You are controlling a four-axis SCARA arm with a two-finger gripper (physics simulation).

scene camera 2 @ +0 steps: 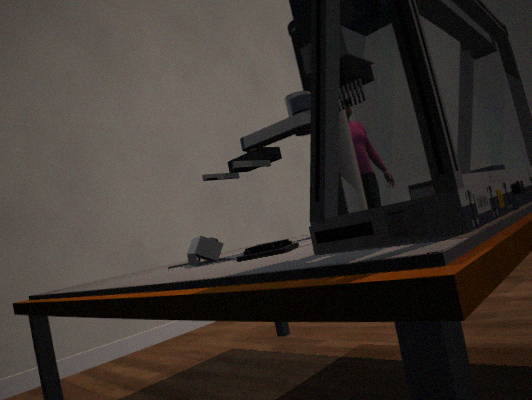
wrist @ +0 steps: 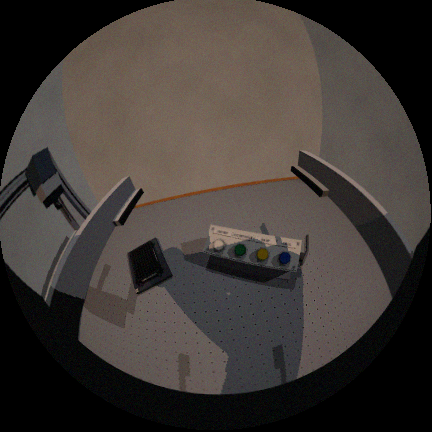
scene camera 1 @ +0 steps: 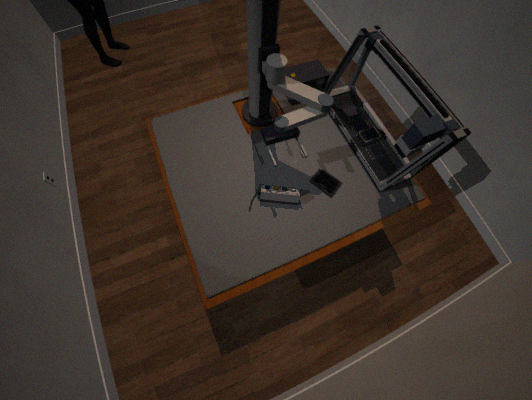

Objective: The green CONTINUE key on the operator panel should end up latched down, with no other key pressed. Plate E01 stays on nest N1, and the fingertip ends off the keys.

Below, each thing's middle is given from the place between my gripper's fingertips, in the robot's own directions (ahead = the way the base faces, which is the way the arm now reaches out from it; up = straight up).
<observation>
Right now the black flat pad (wrist: 145, 264) is 25 cm below my hand, 24 cm to the left of it and 9 cm ahead of it.
</observation>
